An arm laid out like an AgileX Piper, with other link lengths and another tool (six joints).
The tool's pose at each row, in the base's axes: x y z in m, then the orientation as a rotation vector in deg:
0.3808, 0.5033, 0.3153, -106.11, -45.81, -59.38
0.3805, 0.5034, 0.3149, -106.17, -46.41, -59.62
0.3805, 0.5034, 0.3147, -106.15, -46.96, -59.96
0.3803, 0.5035, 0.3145, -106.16, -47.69, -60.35
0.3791, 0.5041, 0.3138, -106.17, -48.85, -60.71
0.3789, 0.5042, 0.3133, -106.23, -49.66, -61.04
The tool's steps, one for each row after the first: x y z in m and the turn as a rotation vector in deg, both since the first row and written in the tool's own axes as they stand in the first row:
-0.0005, -0.0001, 0.0001, -0.08, -0.17, -0.53
-0.0007, -0.0001, 0.0002, -0.16, -0.22, -1.08
-0.0009, -0.0002, 0.0002, -0.27, -0.35, -1.77
-0.0020, -0.0012, 0.0006, -0.31, -0.67, -2.75
-0.0025, -0.0012, 0.0007, -0.42, -0.89, -3.47

